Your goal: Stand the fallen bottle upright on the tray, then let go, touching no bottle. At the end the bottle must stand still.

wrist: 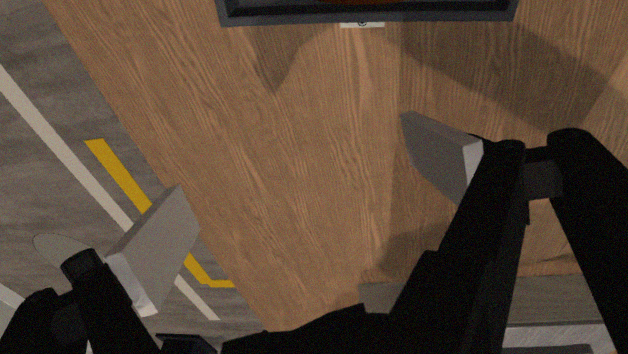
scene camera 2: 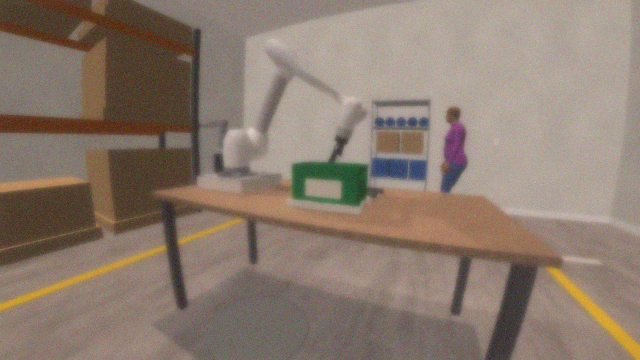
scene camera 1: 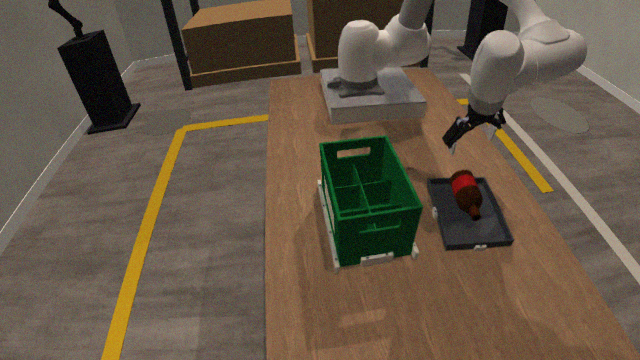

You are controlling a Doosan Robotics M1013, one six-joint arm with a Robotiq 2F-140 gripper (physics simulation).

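Where they show: gripper, fingertip midpoint: [wrist: 295, 173] [scene camera 1: 469, 143]; arm's base at its link origin: [scene camera 2: 237, 175] [scene camera 1: 358, 86].
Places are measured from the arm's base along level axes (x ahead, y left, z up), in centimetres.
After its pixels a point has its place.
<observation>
The brown bottle [scene camera 1: 466, 194] {x 67.1, y 17.3, z 0.0 cm} with a red label lies on its side on the dark tray [scene camera 1: 490, 234] {x 77.0, y 22.5, z -6.6 cm} in scene camera 1, its neck pointing to the lower right. In the wrist view, a sliver of the bottle [wrist: 360, 1] {x 58.1, y 20.7, z 0.7 cm} shows at the top edge, behind the near rim of the tray [wrist: 300, 18] {x 56.2, y 24.6, z -4.6 cm}. My gripper [scene camera 1: 471, 140] {x 50.7, y 25.1, z 4.3 cm} [scene camera 2: 334, 159] {x 50.7, y 25.1, z 4.3 cm} [wrist: 295, 173] {x 50.7, y 25.1, z 4.3 cm} is open and empty. It hangs above the table on the robot-base side of the tray, apart from the bottle. In scene camera 2 the bottle is hidden behind the crate.
A green divided crate [scene camera 1: 380, 232] {x 78.8, y -10.3, z 4.0 cm} [scene camera 2: 354, 182] {x 77.9, y -19.8, z 4.6 cm} stands on the table [scene camera 1: 450, 300] {x 93.1, y 4.4, z -7.2 cm} [scene camera 2: 425, 225] {x 103.9, y -23.4, z -7.2 cm}, left of the tray in scene camera 1. The grey robot base plate [scene camera 1: 377, 111] {x 16.2, y 4.4, z -3.0 cm} [scene camera 2: 245, 182] {x 16.3, y -10.2, z -1.6 cm} is farther back. A person [scene camera 2: 455, 145] stands behind the table near a shelf rack [scene camera 2: 401, 102].
</observation>
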